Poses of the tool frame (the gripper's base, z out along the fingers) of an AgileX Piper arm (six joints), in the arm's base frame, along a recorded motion.
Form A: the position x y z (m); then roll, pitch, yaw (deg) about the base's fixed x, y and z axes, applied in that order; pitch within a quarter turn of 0, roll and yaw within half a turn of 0.
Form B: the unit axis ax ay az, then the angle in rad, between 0 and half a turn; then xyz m. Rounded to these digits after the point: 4 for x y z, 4 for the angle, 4 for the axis.
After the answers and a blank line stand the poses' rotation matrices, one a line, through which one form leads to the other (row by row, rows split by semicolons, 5 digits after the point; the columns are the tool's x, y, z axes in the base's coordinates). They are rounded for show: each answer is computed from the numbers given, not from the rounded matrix.
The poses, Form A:
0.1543 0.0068 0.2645 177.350 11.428 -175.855
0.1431 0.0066 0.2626 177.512 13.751 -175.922
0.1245 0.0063 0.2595 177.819 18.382 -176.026
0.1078 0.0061 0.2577 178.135 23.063 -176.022
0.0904 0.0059 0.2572 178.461 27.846 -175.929
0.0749 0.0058 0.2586 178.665 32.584 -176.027
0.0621 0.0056 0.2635 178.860 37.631 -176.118
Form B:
-0.0385 0.9989 0.0267 2.9440 0.1543 0.0068 0.2645
-0.0382 0.9989 0.0260 2.9033 0.1431 0.0066 0.2626
-0.0377 0.9990 0.0246 2.8223 0.1245 0.0063 0.2595
-0.0380 0.9990 0.0233 2.7405 0.1078 0.0061 0.2577
-0.0388 0.9990 0.0222 2.6569 0.0904 0.0059 0.2572
-0.0381 0.9990 0.0218 2.5741 0.0749 0.0058 0.2586
-0.0372 0.9991 0.0215 2.4859 0.0621 0.0056 0.2635

-0.97761 -0.08134 0.19406; -0.07085 0.99566 0.06042; -0.19814 0.04532 -0.97913
-0.96888 -0.08134 0.23379; -0.06908 0.99579 0.06019; -0.23770 0.04217 -0.97042
-0.94669 -0.08123 0.31173; -0.06577 0.99604 0.05980; -0.31535 0.03611 -0.94829
-0.91786 -0.08206 0.38833; -0.06383 0.99618 0.05963; -0.39174 0.02994 -0.91959
-0.88198 -0.08348 0.46384; -0.06277 0.99623 0.05994; -0.46710 0.02375 -0.88389
-0.84058 -0.08178 0.53548; -0.05838 0.99646 0.06055; -0.53854 0.01963 -0.84237
-0.79014 -0.07981 0.60771; -0.05362 0.99669 0.06118; -0.61057 0.01576 -0.79180

